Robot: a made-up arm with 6 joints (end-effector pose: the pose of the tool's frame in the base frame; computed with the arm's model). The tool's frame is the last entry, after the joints. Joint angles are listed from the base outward.
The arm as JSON. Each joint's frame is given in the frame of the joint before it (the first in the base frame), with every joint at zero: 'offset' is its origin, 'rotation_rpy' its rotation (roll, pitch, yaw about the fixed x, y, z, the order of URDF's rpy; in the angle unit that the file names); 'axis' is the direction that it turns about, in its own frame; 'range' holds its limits. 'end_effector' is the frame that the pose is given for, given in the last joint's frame.
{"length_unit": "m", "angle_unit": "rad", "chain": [
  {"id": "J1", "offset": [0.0, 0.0, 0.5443], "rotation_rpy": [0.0, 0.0, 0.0], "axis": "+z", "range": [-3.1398, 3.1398]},
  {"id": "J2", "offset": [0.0, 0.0, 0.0], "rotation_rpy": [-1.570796, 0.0, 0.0], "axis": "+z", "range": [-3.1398, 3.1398]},
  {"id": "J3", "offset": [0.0, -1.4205, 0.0], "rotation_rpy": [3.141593, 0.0, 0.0], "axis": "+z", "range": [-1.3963, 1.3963]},
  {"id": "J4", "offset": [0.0, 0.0, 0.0], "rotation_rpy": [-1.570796, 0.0, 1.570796], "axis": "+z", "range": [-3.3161, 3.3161]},
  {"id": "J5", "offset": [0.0, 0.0, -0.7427], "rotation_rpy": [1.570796, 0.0, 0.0], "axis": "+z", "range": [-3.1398, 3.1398]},
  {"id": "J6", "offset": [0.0, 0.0, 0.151], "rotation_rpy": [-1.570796, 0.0, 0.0], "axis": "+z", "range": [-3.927, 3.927]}
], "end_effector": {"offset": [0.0, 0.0, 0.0], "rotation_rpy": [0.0, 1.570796, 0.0]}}
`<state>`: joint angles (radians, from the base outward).
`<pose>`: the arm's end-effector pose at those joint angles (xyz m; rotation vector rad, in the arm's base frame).
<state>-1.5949 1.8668 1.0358 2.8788 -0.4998 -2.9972</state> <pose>0.1003 -1.8913 -0.3922 0.3273 0.2166 -1.7157</pose>
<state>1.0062 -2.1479 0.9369 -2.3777 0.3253 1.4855</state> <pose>-1.1227 -1.5688 -0.0843 -1.6597 2.0309 -1.1872</pose>
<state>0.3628 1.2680 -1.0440 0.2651 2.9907 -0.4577</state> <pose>0.8778 0.1773 0.3933 0.7928 -0.5137 0.6177</pose>
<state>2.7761 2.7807 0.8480 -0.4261 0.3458 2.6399</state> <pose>-0.1192 0.1928 -1.4572 1.1024 1.3288 -0.8580</pose>
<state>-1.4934 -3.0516 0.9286 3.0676 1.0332 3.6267</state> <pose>0.1025 0.6257 -1.4303 2.0820 2.0202 0.6531</pose>
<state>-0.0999 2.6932 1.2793 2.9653 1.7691 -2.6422</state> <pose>0.7691 0.0723 -1.4652 0.4263 2.9745 0.8118</pose>
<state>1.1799 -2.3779 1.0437 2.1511 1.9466 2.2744</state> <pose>-0.7095 -1.5044 -0.8083 0.3941 -1.1049 2.0108</pose>
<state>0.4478 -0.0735 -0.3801 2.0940 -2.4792 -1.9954</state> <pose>0.5471 0.3465 1.8615 -0.1344 -0.9412 -1.7021</pose>
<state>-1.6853 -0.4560 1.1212 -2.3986 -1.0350 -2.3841</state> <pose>0.1708 0.5120 2.5630 2.3760 0.6050 0.9632</pose>
